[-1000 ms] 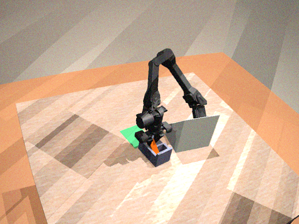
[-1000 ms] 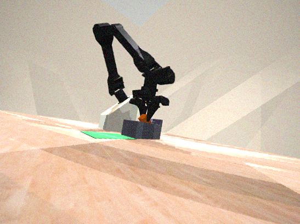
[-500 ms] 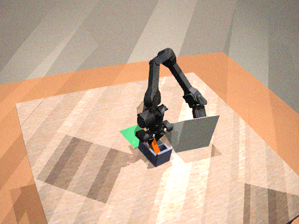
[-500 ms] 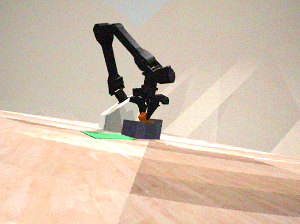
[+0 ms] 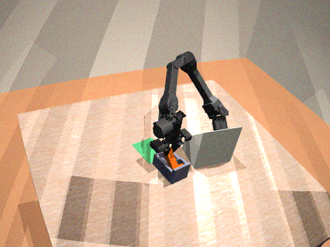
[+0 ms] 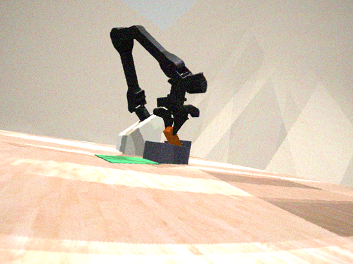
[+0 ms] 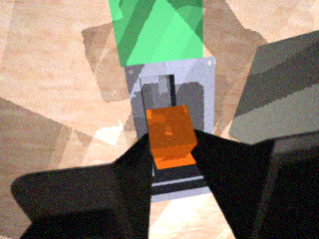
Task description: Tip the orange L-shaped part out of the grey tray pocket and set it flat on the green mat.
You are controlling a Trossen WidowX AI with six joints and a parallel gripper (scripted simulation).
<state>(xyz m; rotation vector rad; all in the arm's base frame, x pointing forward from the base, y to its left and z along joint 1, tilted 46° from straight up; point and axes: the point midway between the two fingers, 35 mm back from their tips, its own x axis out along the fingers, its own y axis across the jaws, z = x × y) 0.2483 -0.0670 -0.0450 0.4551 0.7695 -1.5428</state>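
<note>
The green mat lies 14 cm to the right of my gripper tip, 11 cm below it and 1 cm ahead of it. Also, from my gripper tip: orange L-shaped part (3 cm to the left, 3 cm below, 2 cm behind).
</note>
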